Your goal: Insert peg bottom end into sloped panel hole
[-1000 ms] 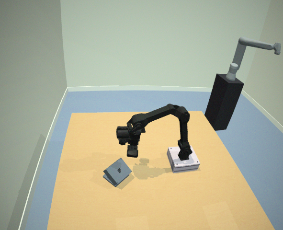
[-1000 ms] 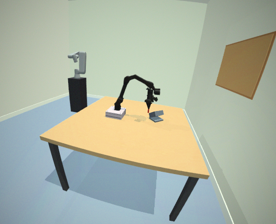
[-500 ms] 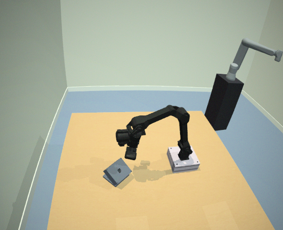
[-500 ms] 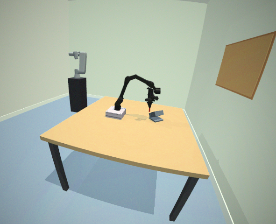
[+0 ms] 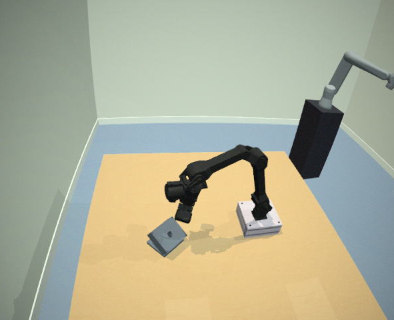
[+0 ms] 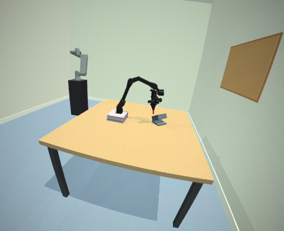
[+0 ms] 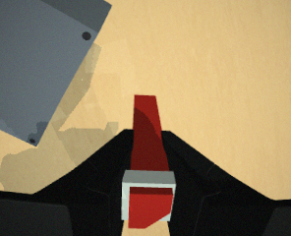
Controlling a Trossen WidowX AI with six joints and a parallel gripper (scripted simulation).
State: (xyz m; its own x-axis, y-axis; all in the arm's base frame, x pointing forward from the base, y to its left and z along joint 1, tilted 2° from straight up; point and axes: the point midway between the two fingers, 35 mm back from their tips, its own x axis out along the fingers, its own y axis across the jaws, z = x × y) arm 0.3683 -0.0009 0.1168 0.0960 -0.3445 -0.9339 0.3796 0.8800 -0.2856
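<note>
Right now the grey sloped panel is 80 mm ahead of my gripper tip, 60 mm to the left of it and 90 mm below it. Round my gripper tip: red peg 10 mm to the left, 20 mm above.
</note>
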